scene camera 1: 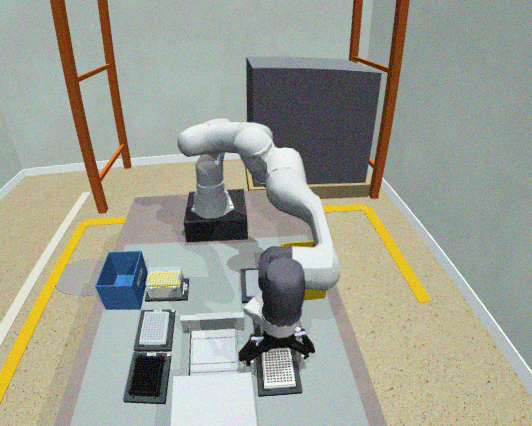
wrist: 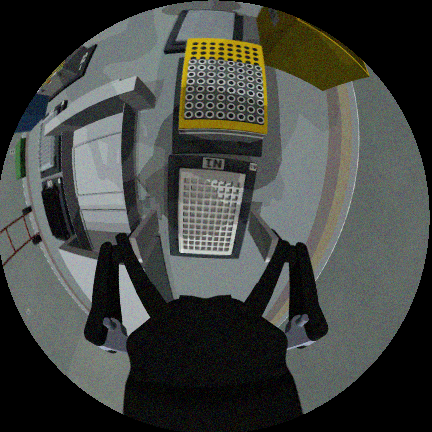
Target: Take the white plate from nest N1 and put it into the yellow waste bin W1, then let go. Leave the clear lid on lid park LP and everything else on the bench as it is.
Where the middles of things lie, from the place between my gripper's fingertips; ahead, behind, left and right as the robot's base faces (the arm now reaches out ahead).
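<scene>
Positions from my hand: the nest N1 (wrist: 195, 160), 1 cm to the left of it and 2 cm below it; the black plate (scene camera 1: 146, 381), 1 cm ahead of it, 37 cm to the right of it and 1 cm below it; the yellow-topped tip rack (wrist: 223, 90), 1 cm to the left of it, 17 cm behind it and 2 cm above it.
</scene>
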